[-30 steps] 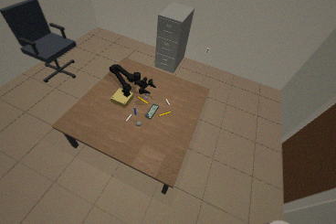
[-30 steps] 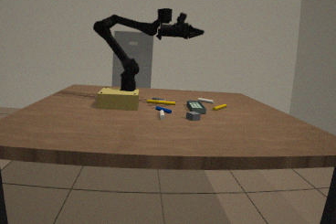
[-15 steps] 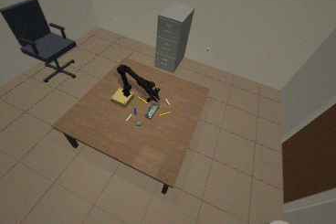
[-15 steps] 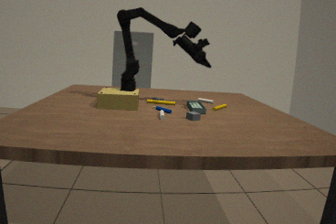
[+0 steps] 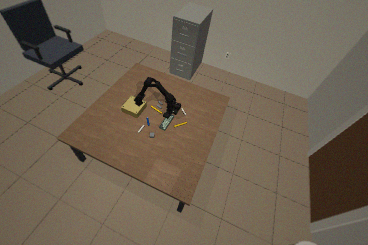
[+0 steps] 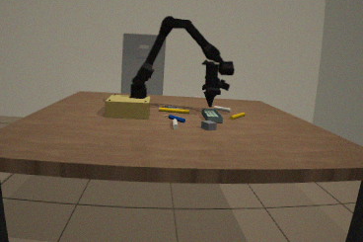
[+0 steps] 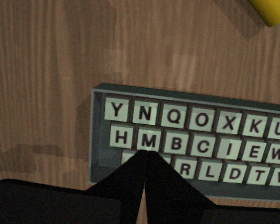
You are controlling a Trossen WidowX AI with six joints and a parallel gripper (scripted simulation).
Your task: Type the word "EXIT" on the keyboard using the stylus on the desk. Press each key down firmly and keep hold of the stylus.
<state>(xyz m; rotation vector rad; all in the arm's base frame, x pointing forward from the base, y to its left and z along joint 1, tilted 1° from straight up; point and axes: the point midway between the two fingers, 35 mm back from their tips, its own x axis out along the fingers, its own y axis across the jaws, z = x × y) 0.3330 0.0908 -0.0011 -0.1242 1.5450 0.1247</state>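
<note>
Now: the blue stylus 16 cm behind my gripper tip, 15 cm to the right of it and 3 cm below it. Round my gripper tip: grey stylus tip: 19 cm behind, 13 cm to the right, 3 cm below; small grey block: 28 cm to the right, 3 cm below.
</note>
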